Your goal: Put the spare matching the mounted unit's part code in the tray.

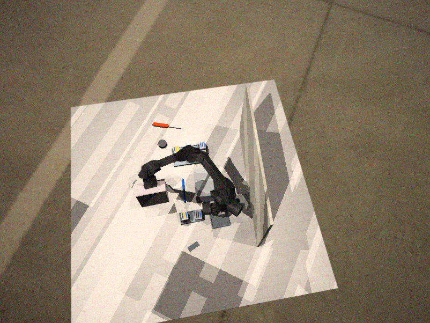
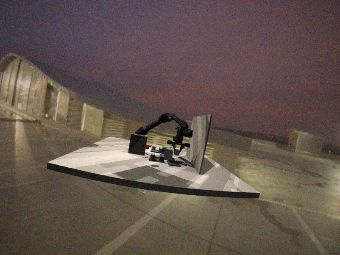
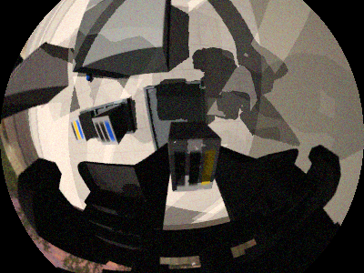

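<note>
Now: gripper tip 9 cm above the grey tray, 1 cm to the right of it and 1 cm past it. Also, from my gripper tip: dark spare 2 cm above; grey mounted unit 19 cm to the left, 4 cm below, 4 cm behind; blue pen 20 cm to the left, 15 cm behind, 8 cm below.
</note>
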